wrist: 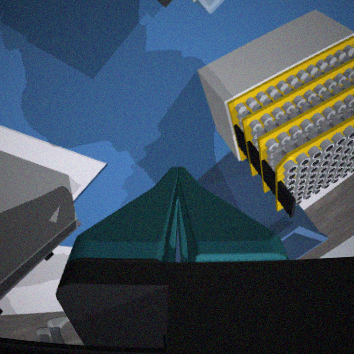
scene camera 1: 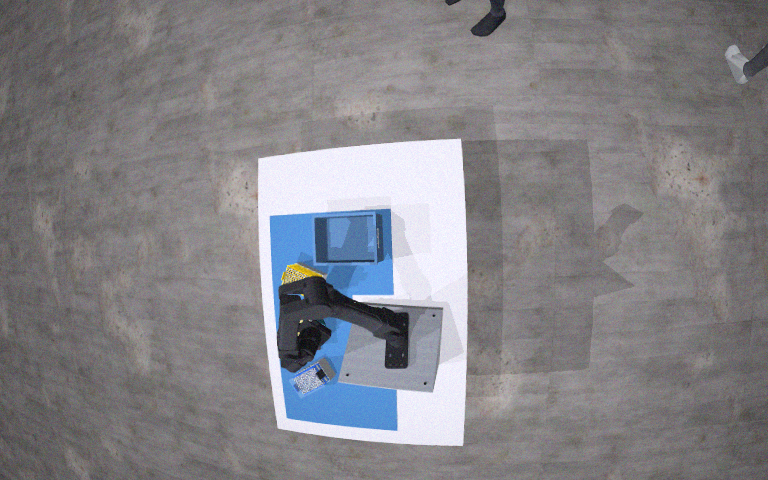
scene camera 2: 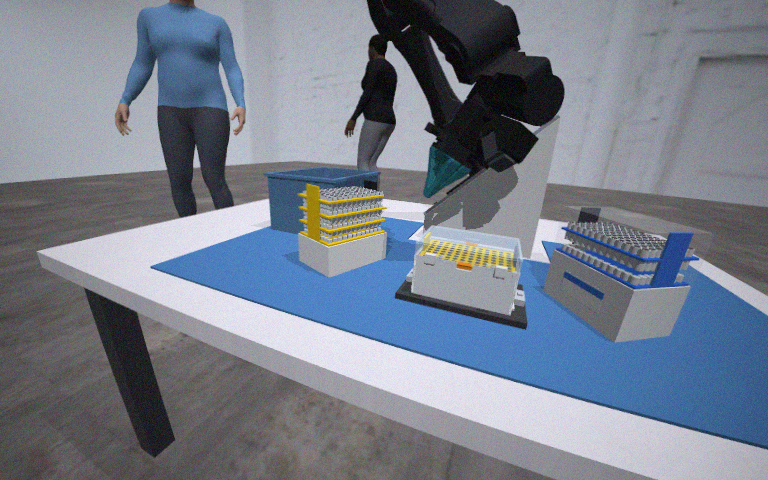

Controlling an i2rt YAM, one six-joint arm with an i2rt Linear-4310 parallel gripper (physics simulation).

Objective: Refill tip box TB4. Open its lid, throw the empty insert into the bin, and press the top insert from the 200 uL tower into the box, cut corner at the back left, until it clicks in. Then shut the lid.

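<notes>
Tip box TB4 [scene camera 2: 464, 287] is white, under a clear lid that looks shut, with a yellow insert with dark holes inside. It sits on a black base [scene camera 2: 430, 302]; in scene camera 1 the arm mostly hides it. The yellow tower [scene camera 1: 297, 273] [scene camera 2: 342, 217] [wrist: 300, 125] holds several yellow tip inserts stacked on a light block. The blue bin [scene camera 1: 345, 263] [scene camera 2: 283, 198] stands behind that tower. My gripper [scene camera 2: 427, 195] [wrist: 177, 177] is shut with its teal fingertips together and holds no object. It hangs above and behind the box, apart from box and tower.
A blue-insert tower [scene camera 1: 311, 379] [scene camera 2: 617, 251] on a light block stands on the other side of the box, with a transparent cover near its top. The blue mat [scene camera 1: 351, 407] [scene camera 2: 254, 294] lies under these things. A grey plate [scene camera 1: 419, 367] is beneath the arm's base. Two people stand beyond the table.
</notes>
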